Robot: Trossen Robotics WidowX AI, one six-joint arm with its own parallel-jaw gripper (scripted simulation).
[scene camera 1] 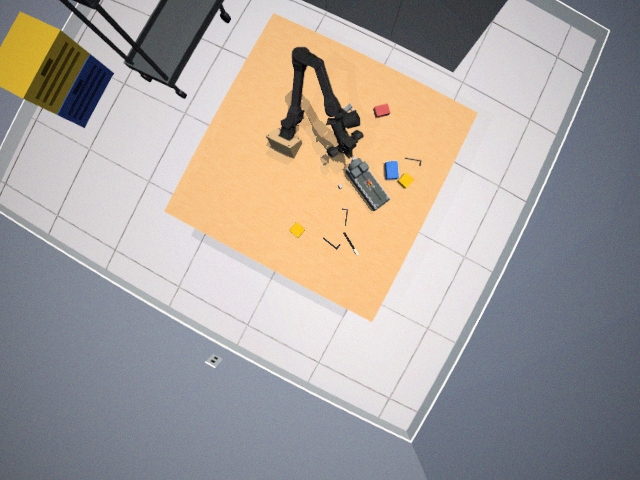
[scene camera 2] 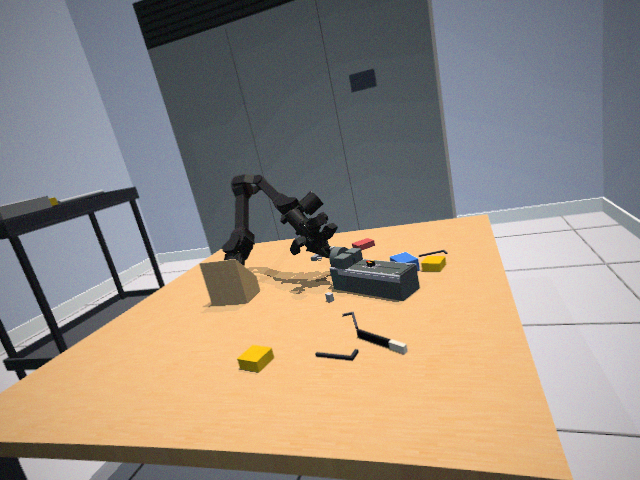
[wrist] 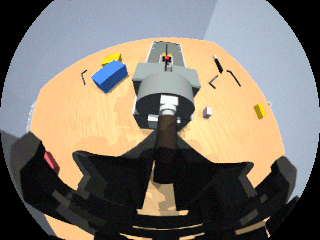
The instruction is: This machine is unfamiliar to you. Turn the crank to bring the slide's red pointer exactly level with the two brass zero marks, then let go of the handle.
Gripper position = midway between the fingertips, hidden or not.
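My gripper (scene camera 2: 330,256), (wrist: 163,133). Dark crank handle (wrist: 166,136). Blue block (wrist: 106,78). Yellow block (scene camera 2: 256,358).
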